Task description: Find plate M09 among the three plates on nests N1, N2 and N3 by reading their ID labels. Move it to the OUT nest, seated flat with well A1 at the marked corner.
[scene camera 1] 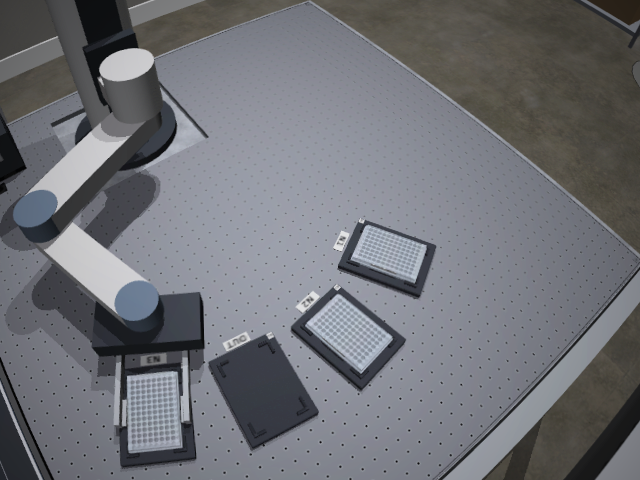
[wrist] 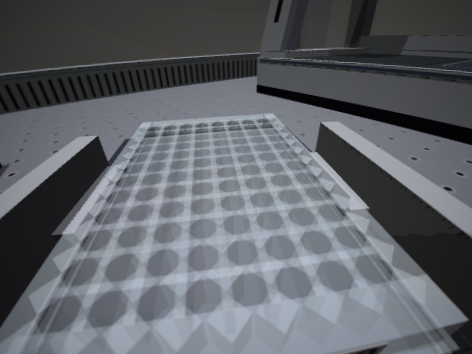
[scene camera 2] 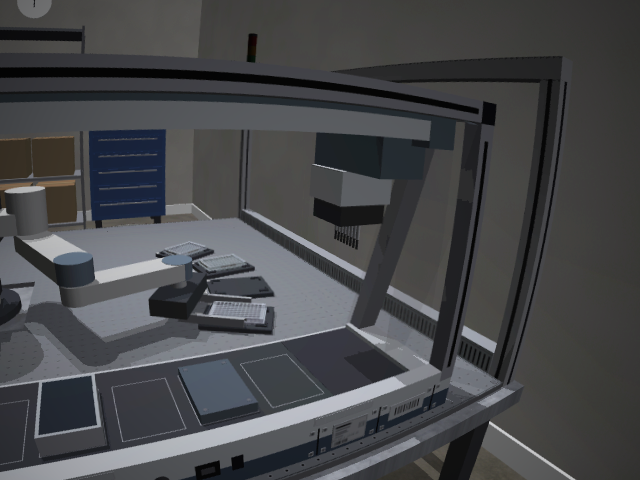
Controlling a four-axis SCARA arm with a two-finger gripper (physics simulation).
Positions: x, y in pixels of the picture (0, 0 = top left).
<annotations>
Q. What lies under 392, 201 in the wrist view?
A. My gripper.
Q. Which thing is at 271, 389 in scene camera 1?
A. An OUT nest.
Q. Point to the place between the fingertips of my gripper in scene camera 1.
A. At 152, 424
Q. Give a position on a nest N2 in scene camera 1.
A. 359, 380
</annotations>
